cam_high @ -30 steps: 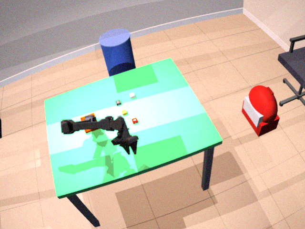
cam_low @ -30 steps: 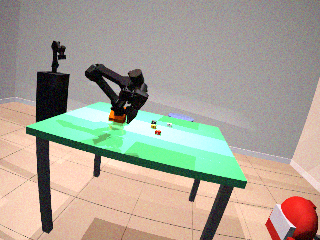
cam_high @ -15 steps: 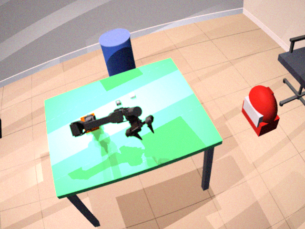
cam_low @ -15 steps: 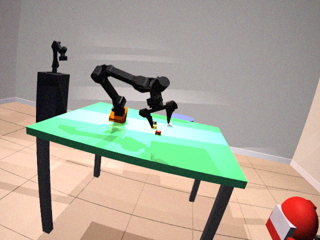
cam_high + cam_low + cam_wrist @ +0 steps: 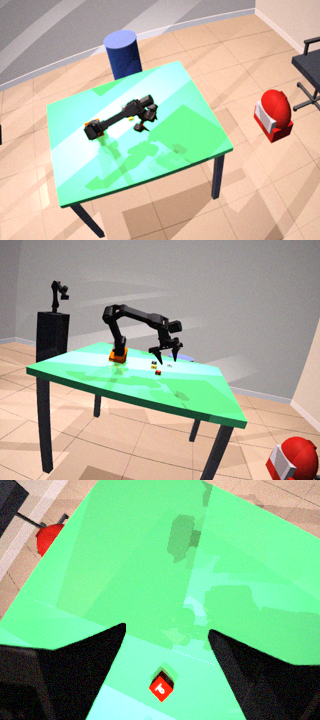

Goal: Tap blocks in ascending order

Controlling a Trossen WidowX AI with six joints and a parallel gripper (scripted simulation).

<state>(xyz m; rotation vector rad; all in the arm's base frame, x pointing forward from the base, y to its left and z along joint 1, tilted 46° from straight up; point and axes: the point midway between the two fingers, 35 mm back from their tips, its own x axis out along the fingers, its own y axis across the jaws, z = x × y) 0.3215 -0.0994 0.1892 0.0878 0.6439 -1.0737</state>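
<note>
The yellow block is 90 mm behind my gripper tip, 220 mm to the left of it and 100 mm below it. Round my gripper tip: black block: 90 mm behind, 320 mm to the left, 100 mm below; white block: 20 mm ahead, 340 mm to the left, 100 mm below; red block: 50 mm behind, 110 mm to the left, 100 mm below.
</note>
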